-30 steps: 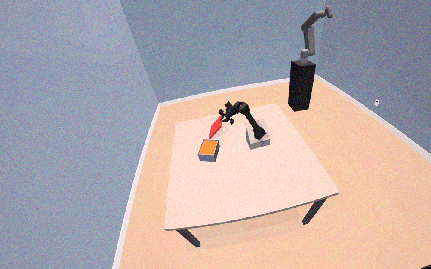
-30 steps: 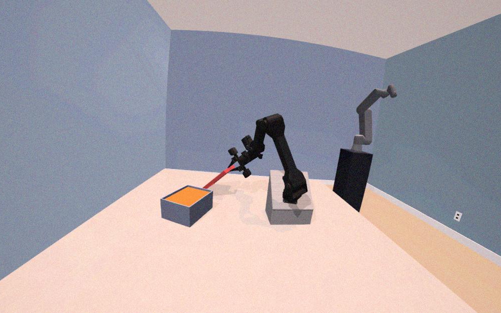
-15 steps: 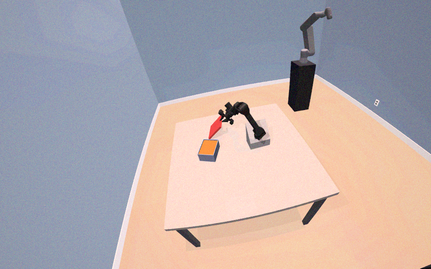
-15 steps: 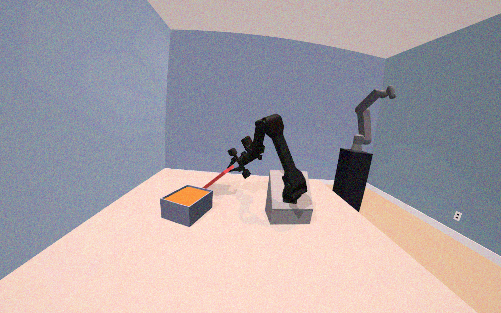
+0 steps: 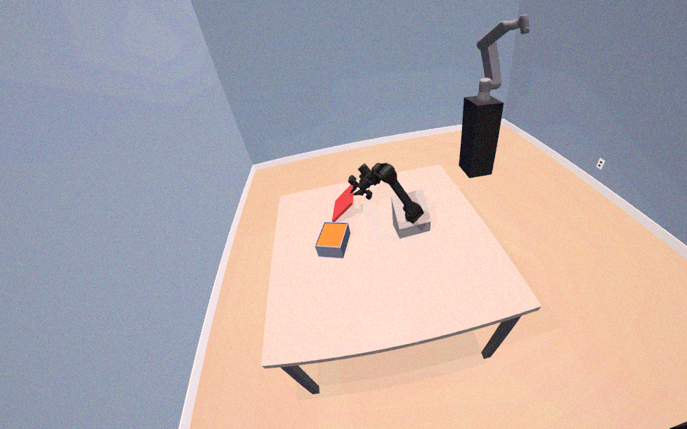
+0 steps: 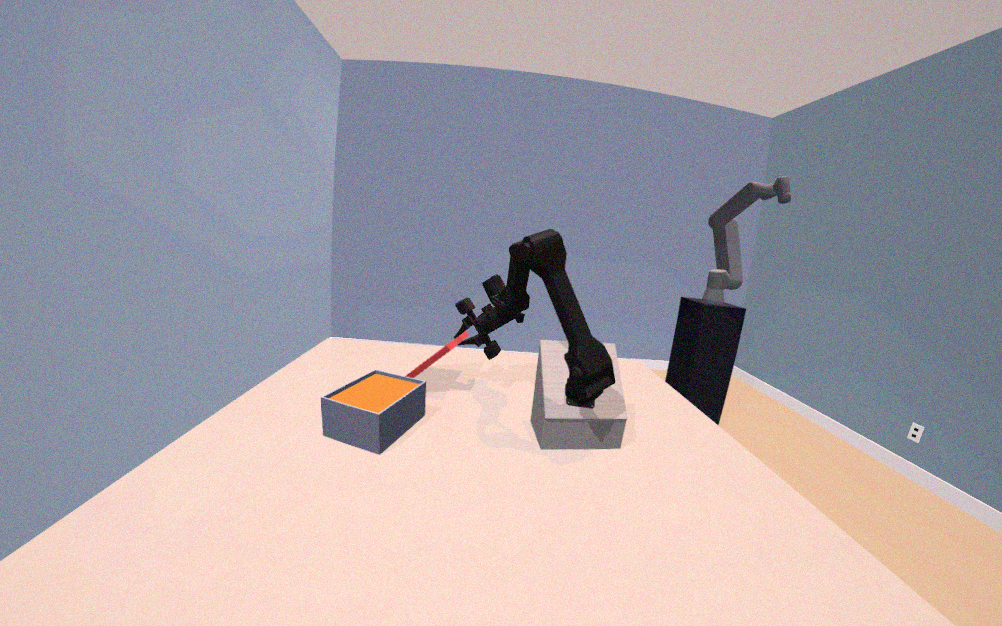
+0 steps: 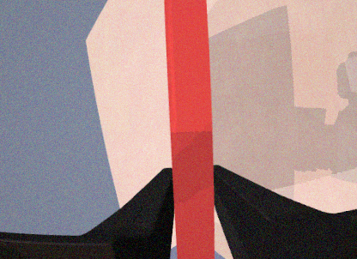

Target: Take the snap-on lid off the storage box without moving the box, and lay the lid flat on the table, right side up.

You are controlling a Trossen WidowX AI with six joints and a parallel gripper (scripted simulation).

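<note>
Now: the red lid 6 cm ahead of my gripper tip and 5 cm below it. Also, from my gripper tip: storage box: 29 cm to the left, 15 cm ahead, 9 cm below.
</note>
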